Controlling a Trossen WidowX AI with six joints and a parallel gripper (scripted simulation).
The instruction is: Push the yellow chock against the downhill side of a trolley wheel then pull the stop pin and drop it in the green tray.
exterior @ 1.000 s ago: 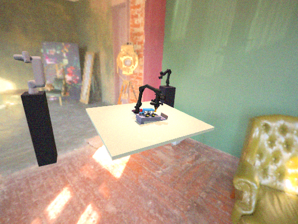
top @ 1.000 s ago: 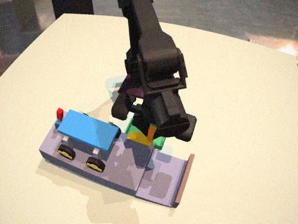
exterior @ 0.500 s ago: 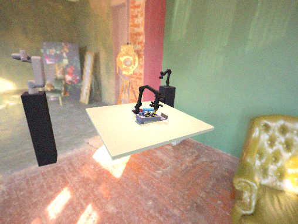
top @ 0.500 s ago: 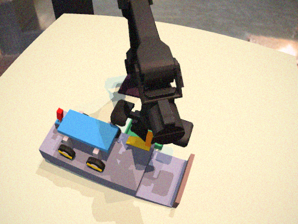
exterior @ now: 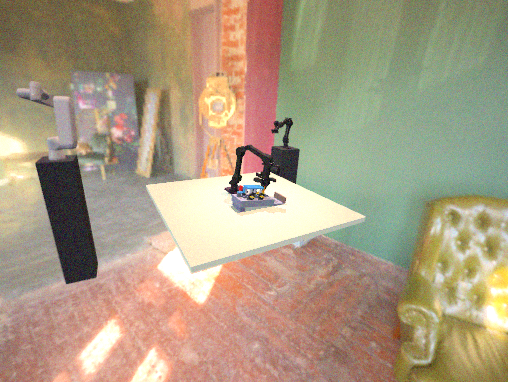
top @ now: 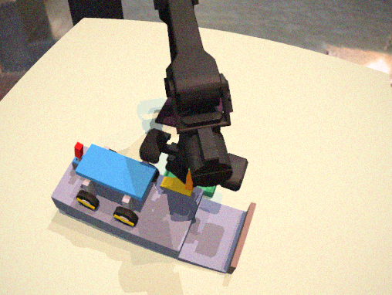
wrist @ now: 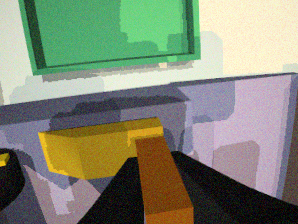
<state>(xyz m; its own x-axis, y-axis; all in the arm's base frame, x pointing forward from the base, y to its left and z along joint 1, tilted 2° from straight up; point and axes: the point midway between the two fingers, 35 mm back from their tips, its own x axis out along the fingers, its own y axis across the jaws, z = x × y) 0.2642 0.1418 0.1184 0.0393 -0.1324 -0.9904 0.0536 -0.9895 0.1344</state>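
Now: the red-headed stop pin 230 mm to the right of my gripper tip, 50 mm ahead of it and 40 mm above it. From my gripper tip the other things lie so: ramp: 120 mm to the right, 70 mm ahead, 40 mm below; yellow chock: 20 mm to the right, 10 mm below; green tray: 100 mm below, 70 mm behind, 30 mm to the right.
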